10 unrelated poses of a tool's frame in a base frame.
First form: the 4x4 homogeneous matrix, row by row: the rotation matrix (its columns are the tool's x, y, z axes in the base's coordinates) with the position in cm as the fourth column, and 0 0 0 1 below. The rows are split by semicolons.
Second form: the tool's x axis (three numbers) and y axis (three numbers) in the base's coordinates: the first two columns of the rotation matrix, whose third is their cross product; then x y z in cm. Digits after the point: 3 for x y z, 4 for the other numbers.
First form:
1: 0.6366 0.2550 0.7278 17.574; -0.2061 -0.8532 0.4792 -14.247; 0.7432 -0.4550 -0.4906 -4.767; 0 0 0 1
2: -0.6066 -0.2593 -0.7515 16.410; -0.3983 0.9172 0.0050 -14.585; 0.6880 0.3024 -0.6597 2.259; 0 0 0 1
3: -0.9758 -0.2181 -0.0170 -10.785; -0.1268 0.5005 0.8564 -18.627; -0.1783 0.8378 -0.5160 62.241; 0 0 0 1
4: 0.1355 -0.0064 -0.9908 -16.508; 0.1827 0.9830 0.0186 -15.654; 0.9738 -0.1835 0.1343 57.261; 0 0 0 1
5: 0.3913 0.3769 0.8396 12.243; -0.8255 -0.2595 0.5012 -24.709; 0.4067 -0.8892 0.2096 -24.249; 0 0 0 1
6: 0.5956 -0.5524 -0.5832 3.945; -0.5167 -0.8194 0.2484 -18.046; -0.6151 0.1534 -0.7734 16.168; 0 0 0 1
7: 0.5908 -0.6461 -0.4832 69.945; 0.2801 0.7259 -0.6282 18.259; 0.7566 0.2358 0.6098 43.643; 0 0 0 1
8: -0.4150 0.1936 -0.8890 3.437; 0.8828 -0.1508 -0.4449 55.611; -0.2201 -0.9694 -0.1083 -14.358; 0 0 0 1
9: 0.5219 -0.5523 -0.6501 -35.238; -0.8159 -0.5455 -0.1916 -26.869; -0.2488 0.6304 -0.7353 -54.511; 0 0 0 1
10: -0.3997 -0.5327 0.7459 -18.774; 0.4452 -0.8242 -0.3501 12.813; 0.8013 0.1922 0.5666 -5.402; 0 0 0 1
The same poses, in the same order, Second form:
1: 0.6366 -0.2061 0.7432 0.2550 -0.8532 -0.4550 17.574 -14.247 -4.767
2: -0.6066 -0.3983 0.6880 -0.2593 0.9172 0.3024 16.410 -14.585 2.259
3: -0.9758 -0.1268 -0.1783 -0.2181 0.5005 0.8378 -10.785 -18.627 62.241
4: 0.1355 0.1827 0.9738 -0.0064 0.9830 -0.1835 -16.508 -15.654 57.261
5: 0.3913 -0.8255 0.4067 0.3769 -0.2595 -0.8892 12.243 -24.709 -24.249
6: 0.5956 -0.5167 -0.6151 -0.5524 -0.8194 0.1534 3.945 -18.046 16.168
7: 0.5908 0.2801 0.7566 -0.6461 0.7259 0.2358 69.945 18.259 43.643
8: -0.4150 0.8828 -0.2201 0.1936 -0.1508 -0.9694 3.437 55.611 -14.358
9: 0.5219 -0.8159 -0.2488 -0.5523 -0.5455 0.6304 -35.238 -26.869 -54.511
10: -0.3997 0.4452 0.8013 -0.5327 -0.8242 0.1922 -18.774 12.813 -5.402
